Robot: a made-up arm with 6 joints. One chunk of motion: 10 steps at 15 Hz.
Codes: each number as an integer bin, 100 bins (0 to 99) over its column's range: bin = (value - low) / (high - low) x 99, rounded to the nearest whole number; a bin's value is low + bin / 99 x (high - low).
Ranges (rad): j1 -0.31..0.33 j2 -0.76..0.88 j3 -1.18..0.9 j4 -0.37..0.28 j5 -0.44..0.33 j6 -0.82..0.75
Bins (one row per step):
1: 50 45 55 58 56 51
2: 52 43 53 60 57 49
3: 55 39 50 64 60 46
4: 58 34 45 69 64 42
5: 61 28 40 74 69 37
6: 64 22 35 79 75 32
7: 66 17 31 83 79 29
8: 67 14 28 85 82 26
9: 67 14 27 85 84 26
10: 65 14 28 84 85 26
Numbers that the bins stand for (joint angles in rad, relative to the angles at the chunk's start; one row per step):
1: 0.0132 -0.0145 -0.0244 0.0108 -0.0044 -0.0112
2: 0.0262 -0.0477 -0.0665 0.0239 0.0033 -0.0429
3: 0.0456 -0.1139 -0.1295 0.0502 0.0267 -0.0905
4: 0.0649 -0.1968 -0.2345 0.0830 0.0578 -0.1539
5: 0.0843 -0.2962 -0.3396 0.1159 0.0967 -0.2332
6: 0.1037 -0.3956 -0.4446 0.1487 0.1433 -0.3125
7: 0.1167 -0.4784 -0.5287 0.1749 0.1744 -0.3601
8: 0.1231 -0.5281 -0.5917 0.1881 0.1978 -0.4077
9: 0.1231 -0.5281 -0.6127 0.1881 0.2133 -0.4077
10: 0.1102 -0.5281 -0.5917 0.1815 0.2211 -0.4077

